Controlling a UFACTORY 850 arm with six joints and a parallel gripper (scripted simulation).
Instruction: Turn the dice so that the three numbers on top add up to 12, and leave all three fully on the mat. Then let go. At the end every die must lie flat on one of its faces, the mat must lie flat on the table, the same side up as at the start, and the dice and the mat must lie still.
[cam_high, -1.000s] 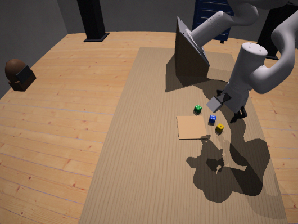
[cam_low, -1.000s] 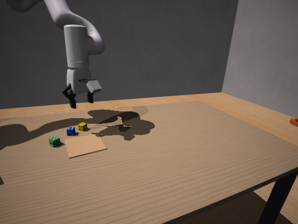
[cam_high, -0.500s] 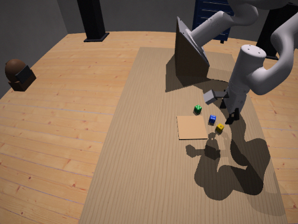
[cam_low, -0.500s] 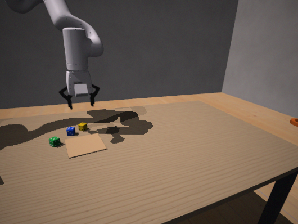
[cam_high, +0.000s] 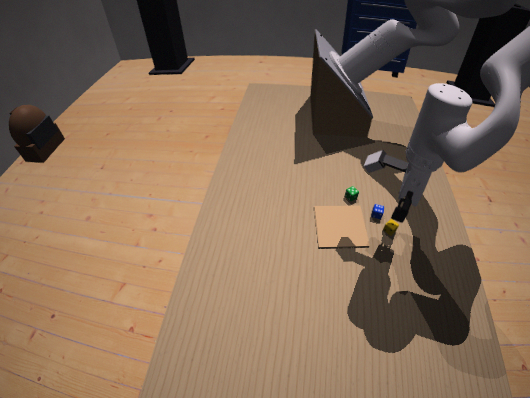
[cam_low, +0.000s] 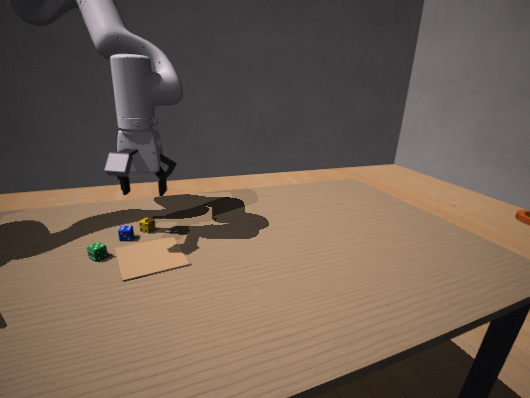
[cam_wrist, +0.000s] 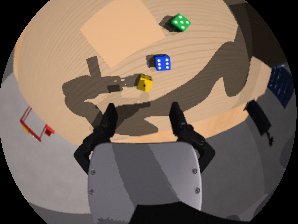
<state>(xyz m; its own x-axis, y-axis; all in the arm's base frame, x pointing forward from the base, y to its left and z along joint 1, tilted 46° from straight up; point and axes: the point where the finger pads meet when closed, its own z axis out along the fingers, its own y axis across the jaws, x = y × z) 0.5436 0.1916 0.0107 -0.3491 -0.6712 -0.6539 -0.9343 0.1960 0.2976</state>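
Right now my hand is 10 cm above the yellow die. Also, from my hand: tan mat 14 cm to the right, 11 cm below; then blue die 10 cm below, 5 cm behind, 3 cm to the right; then green die 11 cm to the right, 11 cm behind, 10 cm below.
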